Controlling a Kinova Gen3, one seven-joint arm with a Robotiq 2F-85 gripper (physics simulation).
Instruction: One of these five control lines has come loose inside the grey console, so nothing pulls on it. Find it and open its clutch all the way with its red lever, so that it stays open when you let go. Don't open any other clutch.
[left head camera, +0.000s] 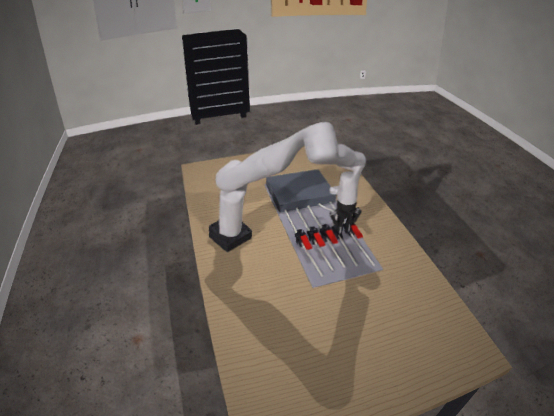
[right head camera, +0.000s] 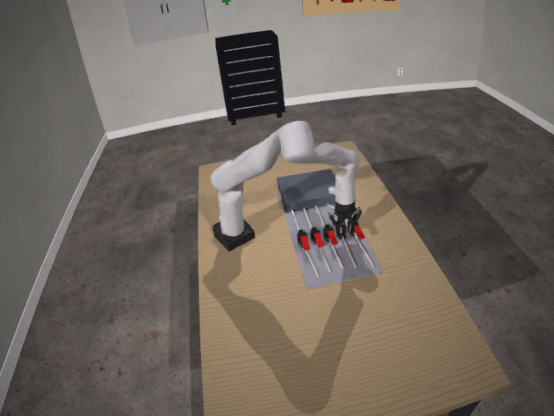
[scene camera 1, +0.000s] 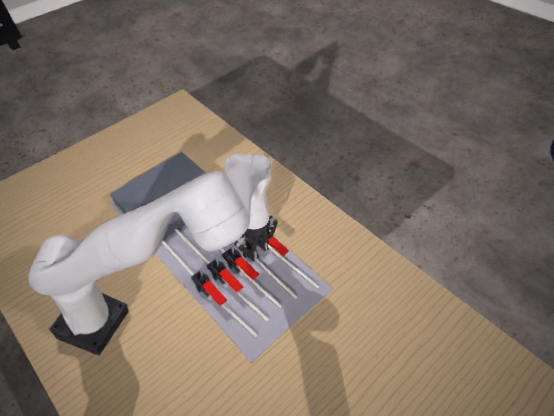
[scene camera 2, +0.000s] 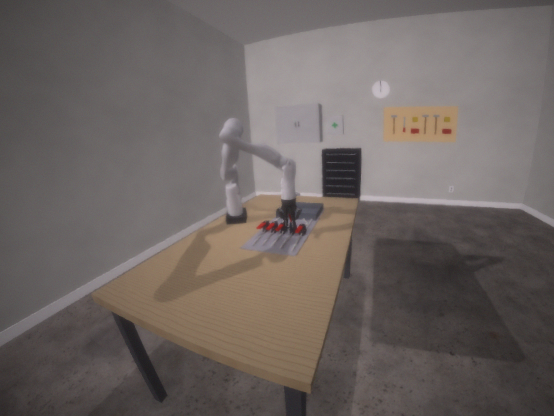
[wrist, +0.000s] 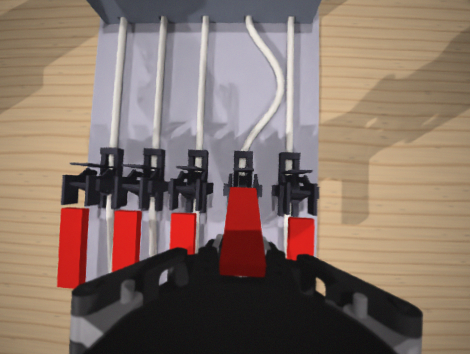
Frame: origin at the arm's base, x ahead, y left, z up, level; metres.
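Seen in the pictures: gripper, between the fingertips: (left head camera: 343, 231) (right head camera: 344, 231) (scene camera 1: 259, 252) (scene camera 2: 289, 226); arm's base, origin of its link: (left head camera: 230, 228) (right head camera: 233, 227) (scene camera 1: 89, 316) (scene camera 2: 236, 212).
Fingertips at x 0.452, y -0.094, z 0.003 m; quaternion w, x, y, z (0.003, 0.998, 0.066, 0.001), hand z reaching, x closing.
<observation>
Pixels of each thing's middle, then the offset from my fingertips to it. Level surfaces: height alone.
- grey console, middle of its body: (scene camera 1: 168, 195) (right head camera: 309, 189) (left head camera: 300, 189) (scene camera 2: 300, 210) dx -0.107, dy +0.374, dz -0.036 m
- fourth clutch's red lever, middle of its body: (wrist: 242, 217) dx -0.004, dy +0.029, dz +0.018 m
- grey base plate, middle of its body: (wrist: 194, 301) (scene camera 1: 266, 296) (right head camera: 337, 260) (left head camera: 338, 259) (scene camera 2: 274, 242) dx -0.042, dy -0.098, dz -0.059 m
- wooden table, height of its surface: dz -0.061 m
In the wrist view, the fourth line from the left (wrist: 281, 90) bends in a slack curve between the grey console (wrist: 200, 7) (left head camera: 300, 184) (right head camera: 305, 186) and its black clutch (wrist: 243, 156). The other four lines run straight. The fourth clutch's red lever (wrist: 242, 225) is tilted up, its end wider and nearer the camera. My gripper (wrist: 240, 246) (left head camera: 343, 230) (right head camera: 346, 233) (scene camera 1: 253, 253) (scene camera 2: 289, 227) is shut on this lever, a fingertip close at each side; the contact is partly hidden. The neighbouring levers (wrist: 183, 232) (wrist: 301, 237) lie low on either side.
Two more red levers (wrist: 73, 247) (wrist: 126, 240) lie low at the left. The grey base plate (left head camera: 320, 280) (scene camera 1: 252, 350) lies on the wooden table (left head camera: 280, 345). The console stands behind the clutches. The arm's base (left head camera: 230, 235) stands to the left of the plate.
</observation>
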